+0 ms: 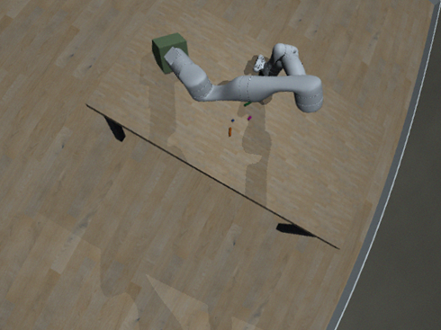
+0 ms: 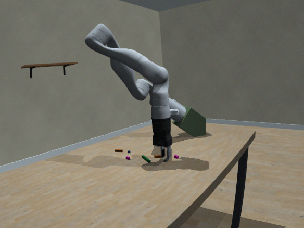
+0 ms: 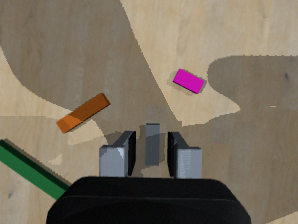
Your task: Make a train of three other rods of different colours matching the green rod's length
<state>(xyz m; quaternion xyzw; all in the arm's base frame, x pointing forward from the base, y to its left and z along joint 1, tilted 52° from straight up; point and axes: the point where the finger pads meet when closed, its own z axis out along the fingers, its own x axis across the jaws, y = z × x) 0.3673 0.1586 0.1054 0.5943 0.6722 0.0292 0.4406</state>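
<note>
Now: the grey rod 30 mm below my hand. From my hand the other things lie so: blue rod 220 mm to the right, 50 mm behind, 30 mm below; green rod 90 mm to the right, 30 mm below, 20 mm ahead.
</note>
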